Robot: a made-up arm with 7 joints.
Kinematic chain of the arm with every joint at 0, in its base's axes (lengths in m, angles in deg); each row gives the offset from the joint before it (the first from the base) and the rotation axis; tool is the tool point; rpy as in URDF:
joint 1: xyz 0 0 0.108 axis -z
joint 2: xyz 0 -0.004 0.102 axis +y
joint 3: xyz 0 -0.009 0.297 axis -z
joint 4: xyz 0 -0.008 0.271 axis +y
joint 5: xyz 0 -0.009 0.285 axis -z
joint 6: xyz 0 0 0.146 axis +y
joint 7: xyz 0 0 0.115 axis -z
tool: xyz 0 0 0 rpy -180 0 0
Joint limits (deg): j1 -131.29..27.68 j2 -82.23..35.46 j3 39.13..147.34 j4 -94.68..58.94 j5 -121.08..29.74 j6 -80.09..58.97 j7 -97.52..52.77
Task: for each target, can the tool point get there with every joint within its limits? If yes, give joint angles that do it. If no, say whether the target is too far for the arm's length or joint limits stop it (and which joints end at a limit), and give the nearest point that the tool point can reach.
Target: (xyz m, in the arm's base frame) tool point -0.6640 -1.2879 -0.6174
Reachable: no: too far | nearest point -0.4352 -0.8440 -0.0664 | short by 0.744 m
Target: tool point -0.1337 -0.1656 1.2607
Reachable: yes | joints -115.54 -10.97 119.38 -19.94 12.52 -29.10 39.98
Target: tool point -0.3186 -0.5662 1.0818
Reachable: yes | joints -51.79 -31.46 135.49 21.54 11.42 -38.01 -73.19
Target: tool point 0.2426 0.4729 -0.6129
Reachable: no: joint limits stop it (at a limit: joint 1, joint 2, joint 3, joint 4) | nearest point -0.3081 0.4822 -0.1342 | short by 0.730 m
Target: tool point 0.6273 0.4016 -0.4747
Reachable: no: joint limits stop it (at a limit: joint 2, joint 3, joint 4) | nearest point 0.5502 0.3522 0.3253 | short by 0.805 m
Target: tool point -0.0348 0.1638 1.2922
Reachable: yes | joints -68.87 6.92 85.92 -16.03 -36.49 29.07 17.81
